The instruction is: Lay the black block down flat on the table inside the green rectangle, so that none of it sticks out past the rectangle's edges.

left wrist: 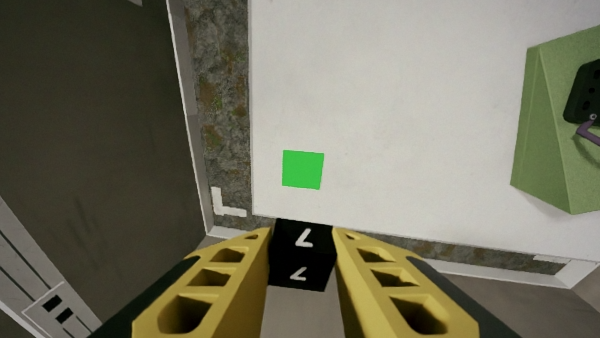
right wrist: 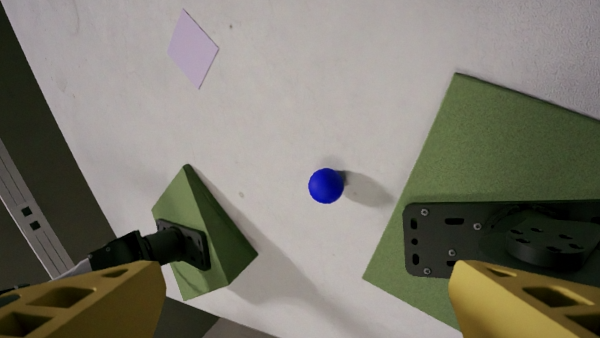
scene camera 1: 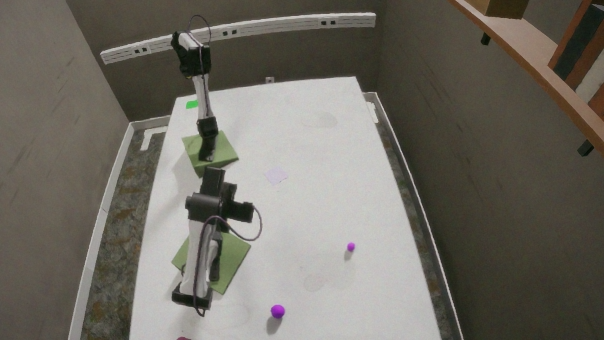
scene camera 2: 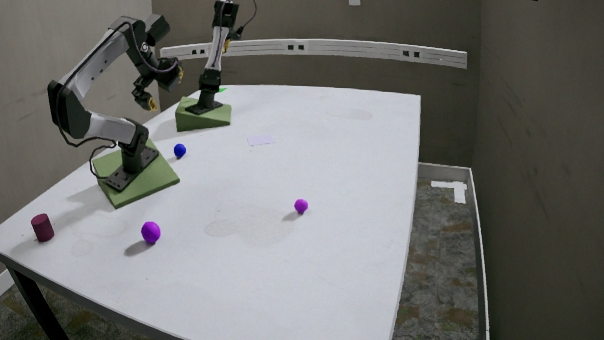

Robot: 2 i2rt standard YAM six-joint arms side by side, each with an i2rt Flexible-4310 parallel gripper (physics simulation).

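Where they show: left gripper, fingertip midpoint: (left wrist: 302,235) (scene camera 2: 223,51); right gripper, fingertip midpoint: (right wrist: 307,277) (scene camera 2: 167,96); left arm's base, origin of the base link: (right wrist: 182,241) (scene camera 1: 208,147) (scene camera 2: 204,107); right arm's base, origin of the base link: (right wrist: 521,240) (scene camera 2: 132,168).
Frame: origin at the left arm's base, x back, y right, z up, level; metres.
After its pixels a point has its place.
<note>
The black block (left wrist: 302,256) @(x 0.131, y -0.392, z 0.171 m), with white marks on it, is held between the yellow fingers of my left gripper (left wrist: 302,235) @(x 0.131, y -0.393, z 0.159 m), high above the table. In the left wrist view it lies over the floor strip and wall beyond the table's edge, apart from the rectangle. The green rectangle (left wrist: 302,170) @(x 0.187, y -0.403, z -0.046 m) (scene camera 1: 192,104) @(x 0.184, y -0.402, z -0.046 m) (scene camera 2: 222,90) @(x 0.158, y -0.402, z -0.047 m) lies on the table near a corner, beside my left arm, partly hidden behind the arm in scene camera 2. My right gripper (right wrist: 307,277) @(x -0.196, y 0.456, z 0.195 m) (scene camera 2: 167,90) @(x -0.196, y 0.456, z 0.195 m) is open and empty, raised above its own base.
A blue ball (right wrist: 326,185) @(x -0.123, y 0.344, z -0.010 m) (scene camera 2: 180,150) @(x -0.128, y 0.346, z -0.019 m) lies between the two green arm bases (scene camera 1: 225,150) @(x -0.080, y 0.011, z -0.021 m) (scene camera 1: 232,255) @(x -0.154, y 0.529, z -0.022 m). A pale purple square (scene camera 1: 276,175) @(x -0.317, y 0.156, z -0.046 m) (right wrist: 193,49) @(x -0.315, y 0.161, z -0.046 m) lies on the table. Two purple balls (scene camera 2: 151,232) @(x -0.333, y 0.756, z -0.012 m) (scene camera 2: 301,206) @(x -0.592, y 0.529, z -0.026 m) and a maroon cylinder (scene camera 2: 42,227) @(x -0.024, y 0.881, z -0.006 m) stand farther off.
</note>
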